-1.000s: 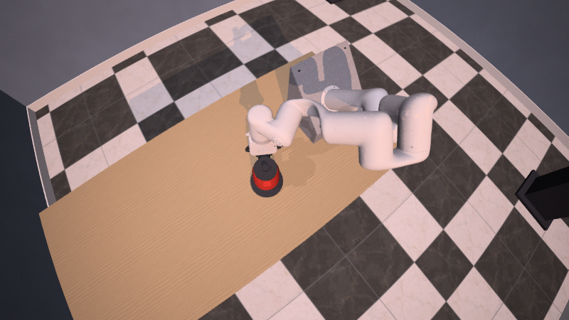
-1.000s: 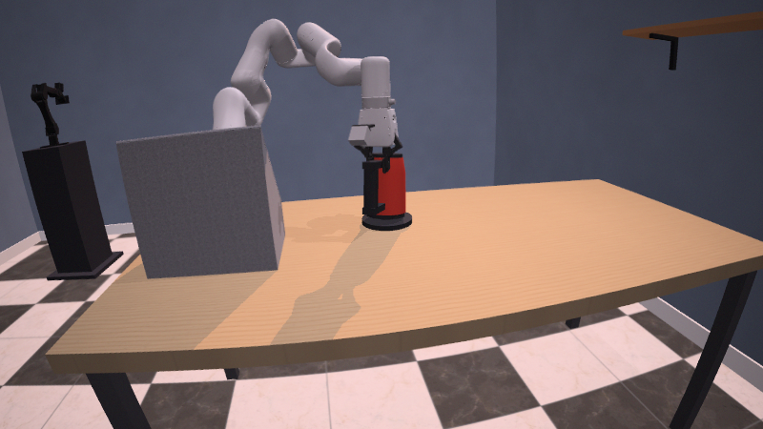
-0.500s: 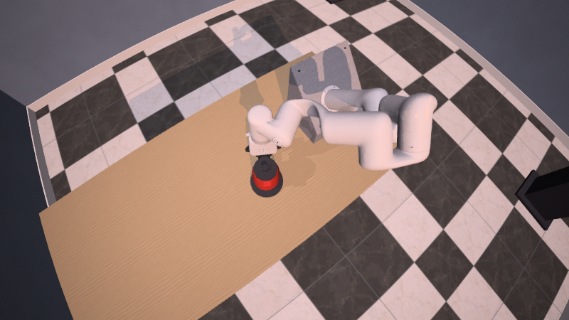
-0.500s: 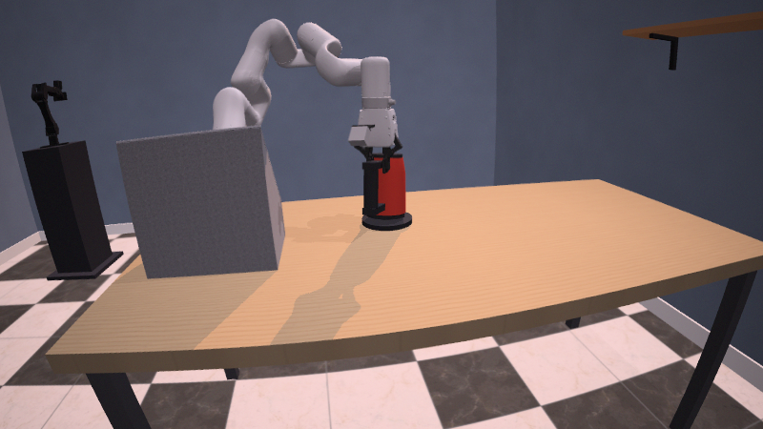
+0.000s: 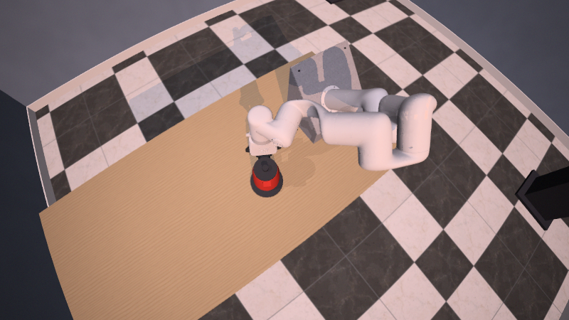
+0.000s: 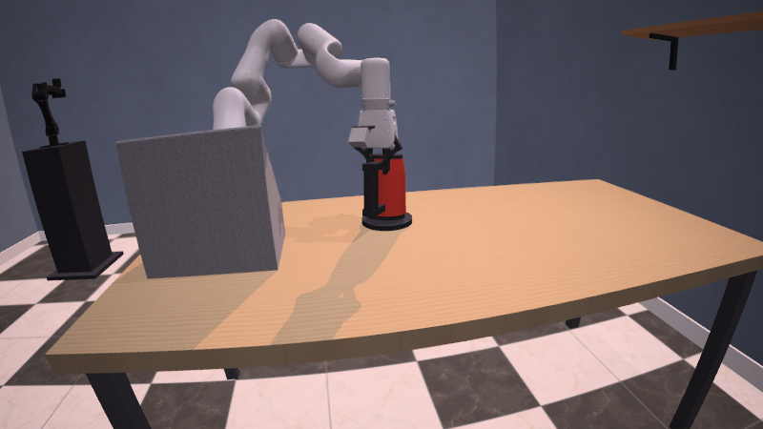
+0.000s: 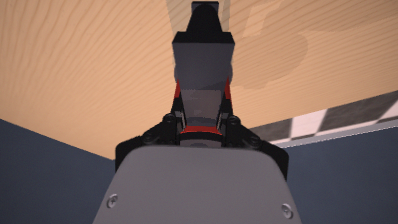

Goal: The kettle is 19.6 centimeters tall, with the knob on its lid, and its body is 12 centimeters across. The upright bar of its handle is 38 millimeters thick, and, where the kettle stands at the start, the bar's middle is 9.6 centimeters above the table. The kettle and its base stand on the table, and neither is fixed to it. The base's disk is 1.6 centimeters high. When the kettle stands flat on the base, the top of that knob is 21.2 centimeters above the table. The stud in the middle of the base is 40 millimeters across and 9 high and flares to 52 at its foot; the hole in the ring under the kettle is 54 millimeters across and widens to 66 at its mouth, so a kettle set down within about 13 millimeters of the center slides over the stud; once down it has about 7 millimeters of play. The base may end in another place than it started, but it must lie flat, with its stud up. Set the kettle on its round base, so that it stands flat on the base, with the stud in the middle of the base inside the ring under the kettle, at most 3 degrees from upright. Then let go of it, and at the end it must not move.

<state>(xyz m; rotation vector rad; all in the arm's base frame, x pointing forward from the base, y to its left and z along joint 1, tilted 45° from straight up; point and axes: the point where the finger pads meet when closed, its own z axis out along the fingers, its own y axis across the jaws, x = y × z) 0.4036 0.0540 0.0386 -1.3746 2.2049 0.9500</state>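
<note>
The kettle lies 6 cm below my hand, 2 cm to the left of it and 1 cm ahead of it. Also, from my hand: round black base: 17 cm below, 5 cm to the left, 3 cm ahead.
</note>
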